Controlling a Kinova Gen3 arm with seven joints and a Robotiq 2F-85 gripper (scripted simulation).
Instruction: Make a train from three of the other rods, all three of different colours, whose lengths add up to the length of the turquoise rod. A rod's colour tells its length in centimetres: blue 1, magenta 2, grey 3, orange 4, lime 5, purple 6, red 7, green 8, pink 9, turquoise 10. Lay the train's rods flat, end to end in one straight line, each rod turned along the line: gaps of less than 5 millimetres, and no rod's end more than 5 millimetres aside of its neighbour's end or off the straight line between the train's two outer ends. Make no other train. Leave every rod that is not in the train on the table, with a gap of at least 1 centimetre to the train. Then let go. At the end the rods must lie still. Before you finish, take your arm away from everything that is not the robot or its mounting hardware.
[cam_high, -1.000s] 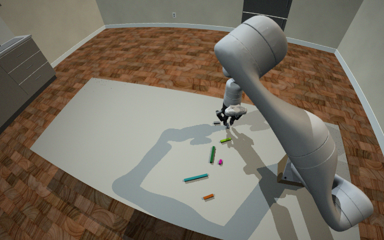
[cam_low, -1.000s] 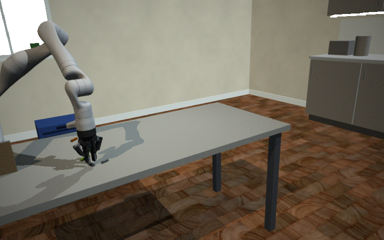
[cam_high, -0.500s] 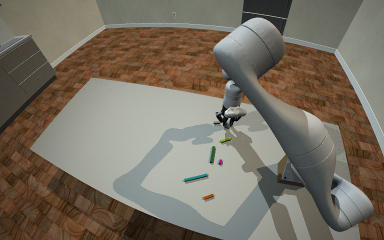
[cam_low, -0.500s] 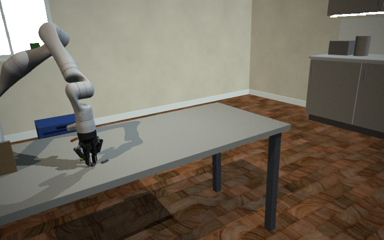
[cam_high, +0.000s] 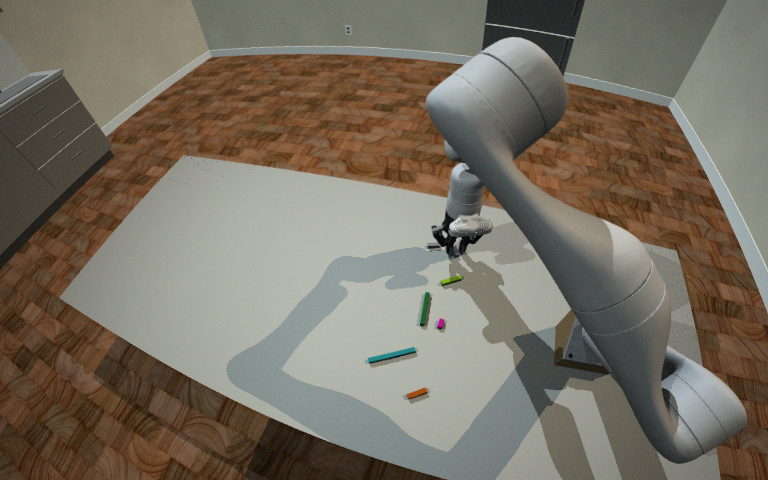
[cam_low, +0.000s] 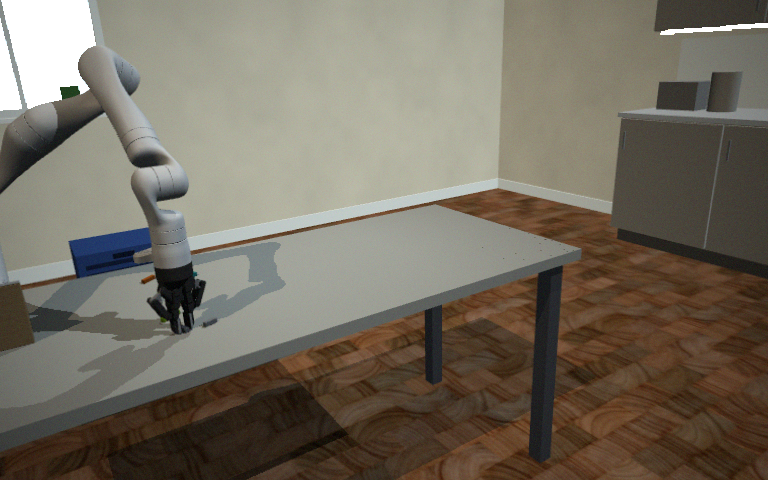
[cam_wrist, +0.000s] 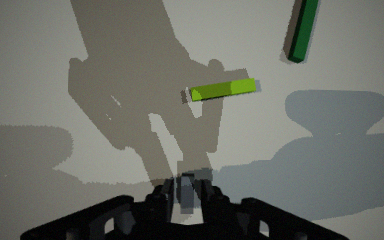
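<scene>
The magenta rod lies 30 mm behind my hand, 200 mm to the left of it and 10 mm below it. From my hand the other things lie so: turquoise rod: 40 mm ahead, 310 mm to the left, 10 mm below; then lime rod: 20 mm behind, 90 mm to the left, 10 mm below; then green rod: 20 mm ahead, 180 mm to the left, 10 mm below.
</scene>
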